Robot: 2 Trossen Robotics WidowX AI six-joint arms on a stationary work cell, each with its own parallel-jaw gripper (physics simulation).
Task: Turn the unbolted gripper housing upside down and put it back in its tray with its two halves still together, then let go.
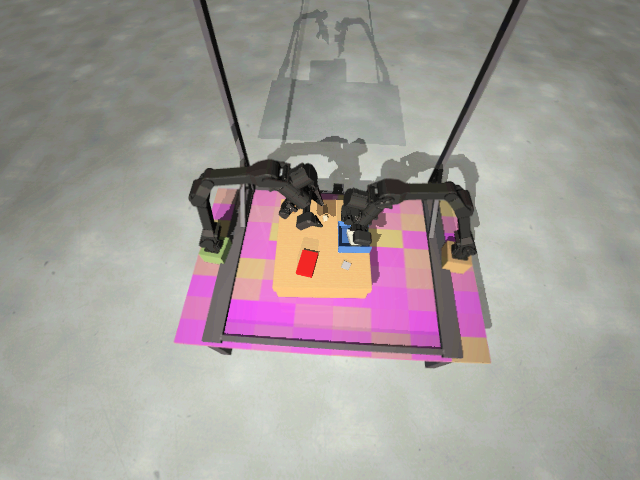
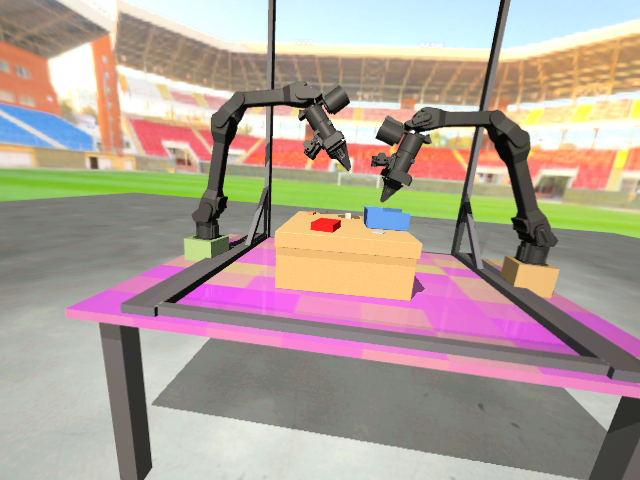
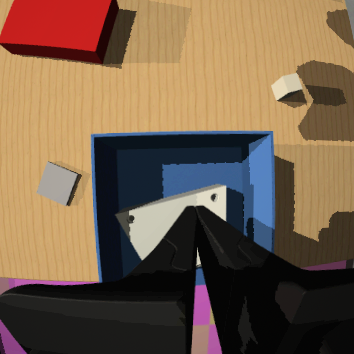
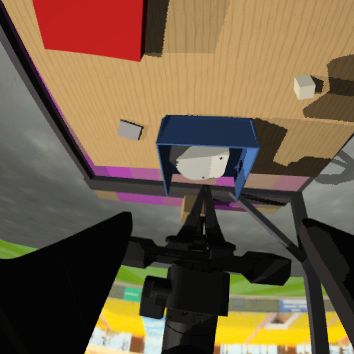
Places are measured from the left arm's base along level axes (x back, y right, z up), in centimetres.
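Where they show: left gripper, fingertip midpoint: (image 1: pixel 350 230) (image 2: pixel 381 202) (image 3: pixel 194 213) (image 4: pixel 205 184); right gripper, fingertip midpoint: (image 1: pixel 322 215) (image 2: pixel 349 169) (image 4: pixel 217 223); left arm's base at its link origin: (image 1: pixel 459 252) (image 2: pixel 530 261); right arm's base at its link origin: (image 1: pixel 213 245) (image 2: pixel 207 237).
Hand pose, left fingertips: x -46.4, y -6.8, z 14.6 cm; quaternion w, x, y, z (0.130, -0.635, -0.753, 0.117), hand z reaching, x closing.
Note:
Each offset is from my left fingertips to the top centre of the thing. "spot": to the spot under its first point.
The pale grey gripper housing {dx +2.4, dy -0.1, dz -3.8 cm} (image 3: pixel 158 223) (image 4: pixel 201 163) (image 1: pixel 351 236) lies inside the blue tray {dx +1.6, dy +0.1, dz -2.2 cm} (image 3: pixel 261 182) (image 4: pixel 207 131) (image 1: pixel 354 249) (image 2: pixel 387 220). It is tilted, and a face with two bolt holes shows. The tray stands on the wooden box {dx -10.1, dy -1.9, dz -7.5 cm} (image 1: pixel 328 283) (image 2: pixel 347 267). My left gripper (image 3: pixel 194 213) (image 4: pixel 205 184) (image 1: pixel 361 234) (image 2: pixel 385 196) is shut and empty. It points down a little above the tray, clear of the housing. My right gripper (image 4: pixel 217 223) (image 1: pixel 300 215) (image 2: pixel 347 164) is open and empty. It hangs high over the back of the box, apart from the tray.
On the box top lie a red block {dx -14.0, dy -13.3, dz -5.5 cm} (image 1: pixel 307 263) (image 2: pixel 325 225) (image 3: pixel 60 26) (image 4: pixel 91 24), a flat grey square {spot: dx +0.5, dy -11.1, dz -7.2 cm} (image 1: pixel 346 265) (image 3: pixel 57 182) (image 4: pixel 130 130) and a small white cube {dx -10.9, dy +7.8, dz -5.5 cm} (image 3: pixel 287 86) (image 4: pixel 303 87). Dark frame posts stand at the table's back corners.

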